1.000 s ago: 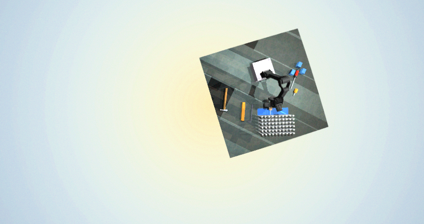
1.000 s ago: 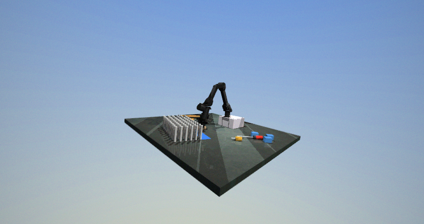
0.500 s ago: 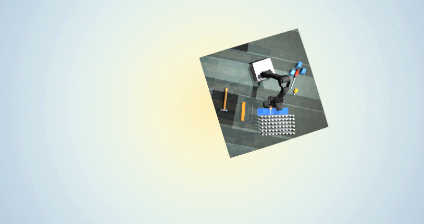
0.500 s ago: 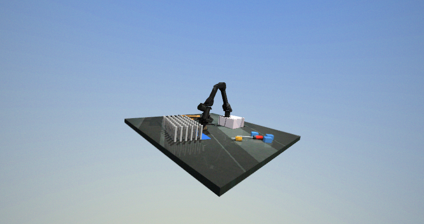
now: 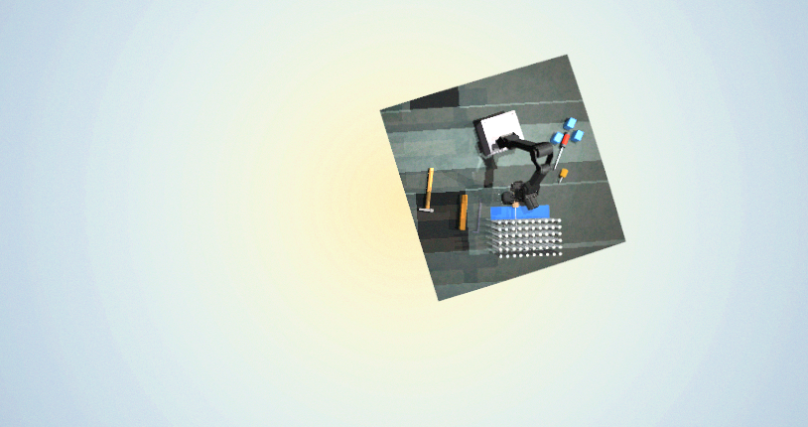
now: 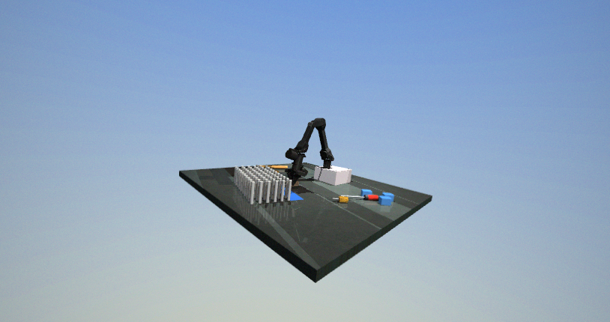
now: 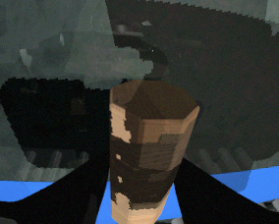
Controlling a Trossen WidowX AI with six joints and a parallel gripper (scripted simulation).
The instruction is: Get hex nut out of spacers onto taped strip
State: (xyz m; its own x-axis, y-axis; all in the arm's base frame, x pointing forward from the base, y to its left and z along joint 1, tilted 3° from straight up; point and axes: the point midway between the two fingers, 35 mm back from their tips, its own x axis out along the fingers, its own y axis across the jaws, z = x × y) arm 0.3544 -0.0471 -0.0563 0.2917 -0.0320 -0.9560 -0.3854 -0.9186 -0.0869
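My gripper tip is 90 mm short of the blue taped strip, 10 mm to the right of it and 10 mm above it. From my gripper tip the other things lie so: yellow screwdriver: 360 mm to the left, 20 mm behind; hex nut: 190 mm ahead, 80 mm to the right, 10 mm below; orange bar: 330 mm to the right, 70 mm behind.
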